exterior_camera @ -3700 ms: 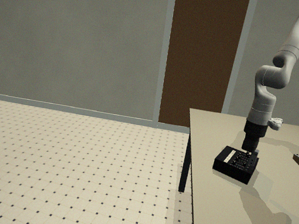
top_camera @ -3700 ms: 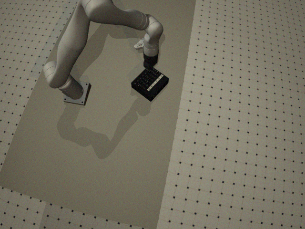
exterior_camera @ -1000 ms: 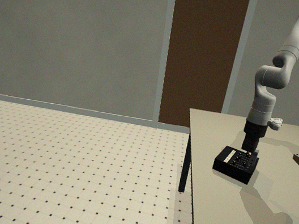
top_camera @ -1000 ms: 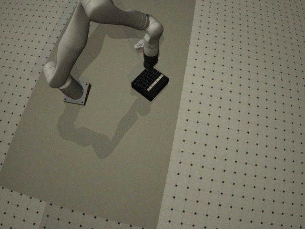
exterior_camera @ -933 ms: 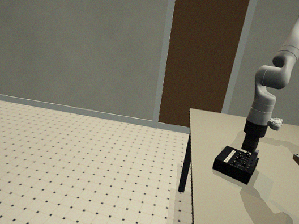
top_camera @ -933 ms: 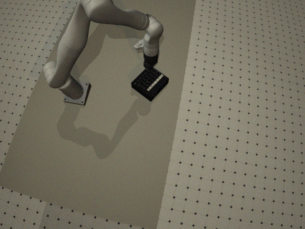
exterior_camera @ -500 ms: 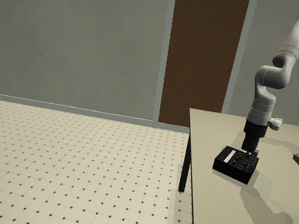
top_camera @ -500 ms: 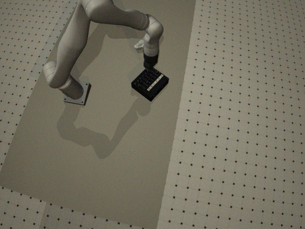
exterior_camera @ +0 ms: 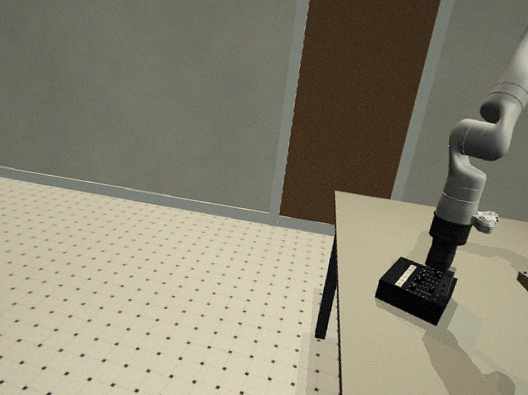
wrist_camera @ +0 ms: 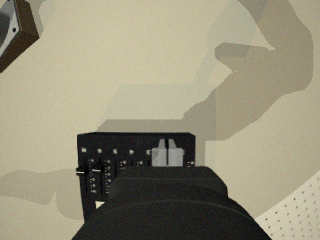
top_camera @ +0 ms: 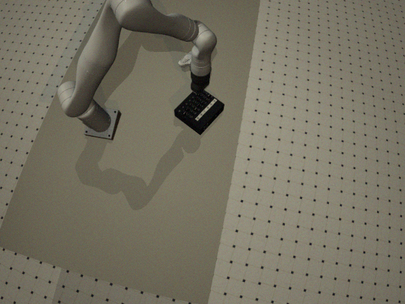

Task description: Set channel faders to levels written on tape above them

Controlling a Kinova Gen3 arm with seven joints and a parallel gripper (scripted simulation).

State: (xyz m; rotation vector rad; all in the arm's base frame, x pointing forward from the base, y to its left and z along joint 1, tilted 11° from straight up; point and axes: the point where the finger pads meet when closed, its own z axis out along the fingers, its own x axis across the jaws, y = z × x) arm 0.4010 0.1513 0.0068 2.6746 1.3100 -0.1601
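Now: hand 11 cm to the left of the master fader cap, 4 cm past it and 2 cm above it.
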